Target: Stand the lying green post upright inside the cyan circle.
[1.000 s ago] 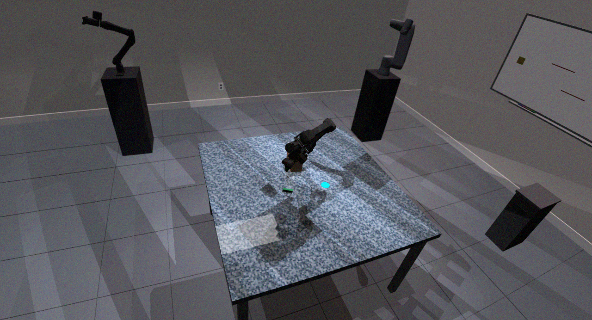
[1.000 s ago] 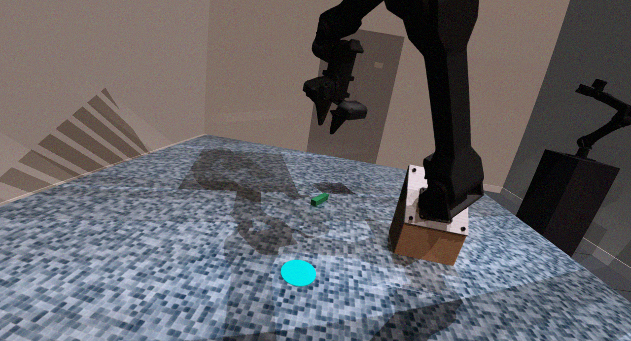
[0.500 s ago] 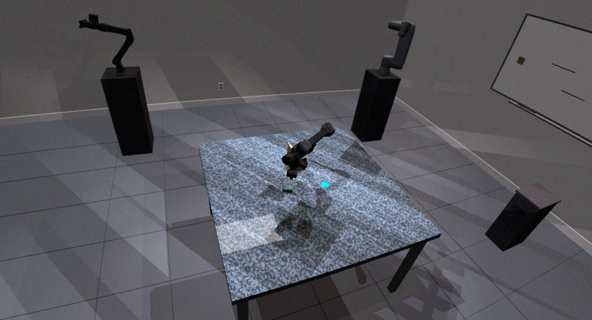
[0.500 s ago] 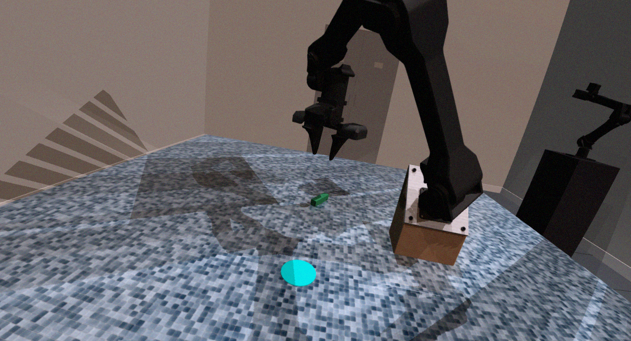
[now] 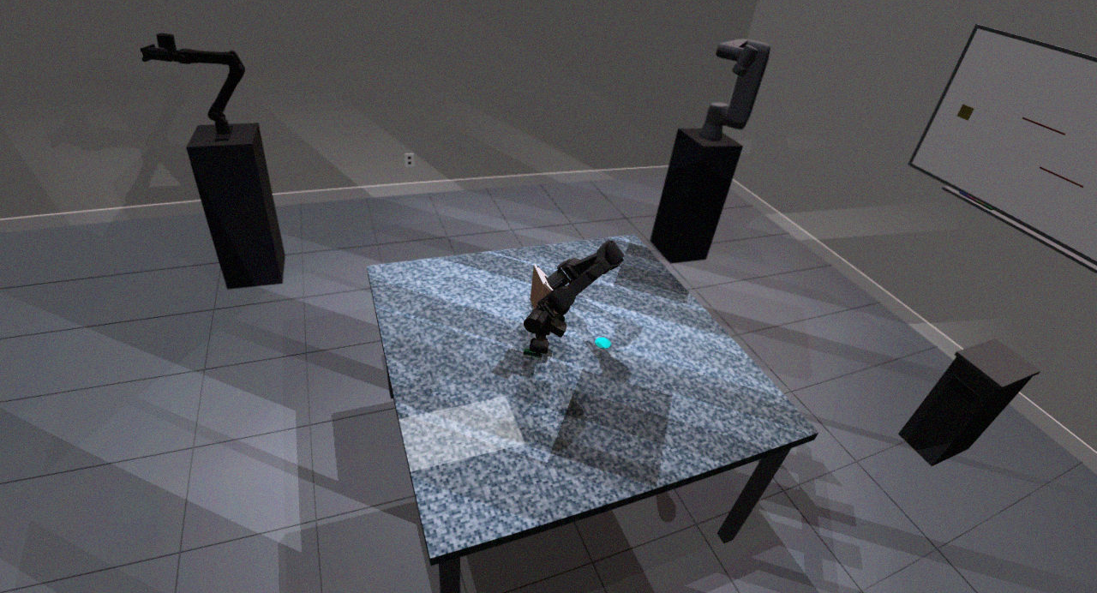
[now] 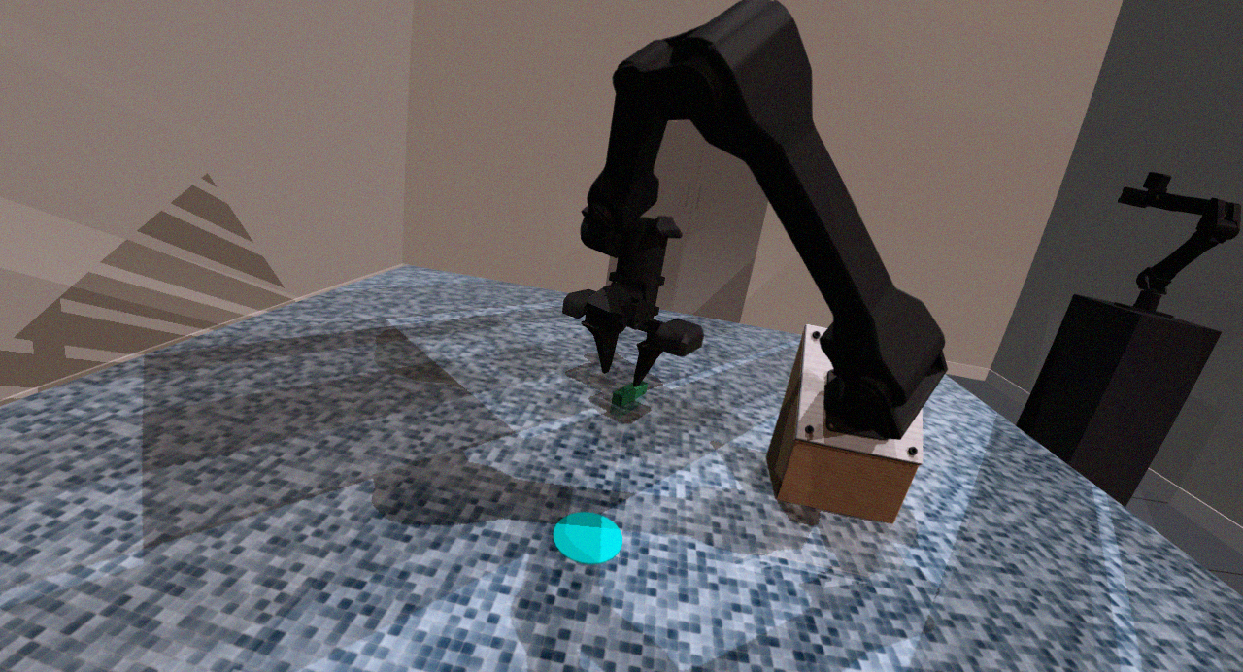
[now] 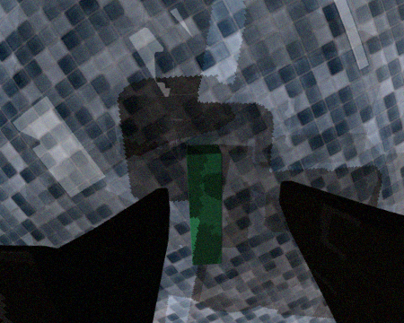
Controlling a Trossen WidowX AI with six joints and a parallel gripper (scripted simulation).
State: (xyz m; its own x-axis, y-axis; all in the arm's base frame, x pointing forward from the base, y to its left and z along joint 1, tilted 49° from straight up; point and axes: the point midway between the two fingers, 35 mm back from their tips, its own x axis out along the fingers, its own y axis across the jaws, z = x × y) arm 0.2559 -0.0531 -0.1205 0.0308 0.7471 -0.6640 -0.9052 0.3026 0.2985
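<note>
Now: gripper tip 20 mm past the green post, 20 mm to the left of it and 20 mm above it. Also, from my gripper tip: cyan circle 20 mm behind, 260 mm to the left, 30 mm below.
</note>
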